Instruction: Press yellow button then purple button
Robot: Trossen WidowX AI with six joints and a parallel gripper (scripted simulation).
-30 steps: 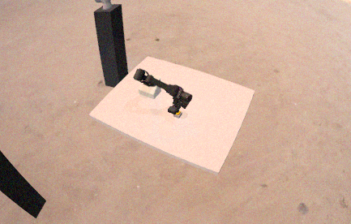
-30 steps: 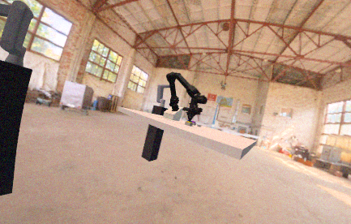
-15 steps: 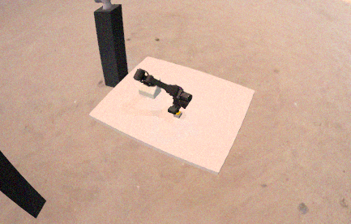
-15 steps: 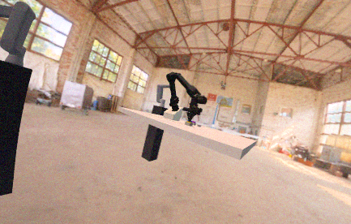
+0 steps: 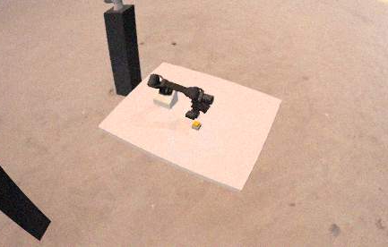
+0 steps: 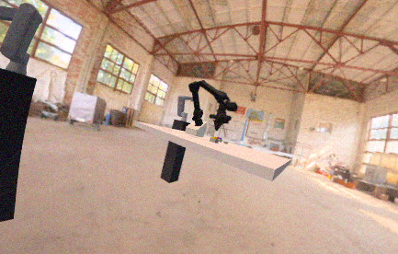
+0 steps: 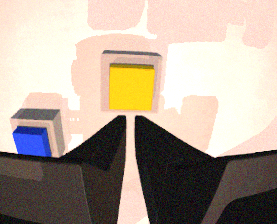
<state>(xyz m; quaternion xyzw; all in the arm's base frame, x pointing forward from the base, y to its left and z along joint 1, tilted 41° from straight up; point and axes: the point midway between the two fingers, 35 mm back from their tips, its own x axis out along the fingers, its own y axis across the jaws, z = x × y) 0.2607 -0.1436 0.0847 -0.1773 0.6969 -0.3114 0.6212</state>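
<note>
Right now my gripper tip is 50 mm above the yellow button. Round my gripper tip: pale block: 220 mm to the left, 80 mm below, 10 mm ahead; blue button: 100 mm to the left, 50 mm below, 40 mm behind; purple button: 240 mm to the left, 70 mm behind, 50 mm below.
</note>
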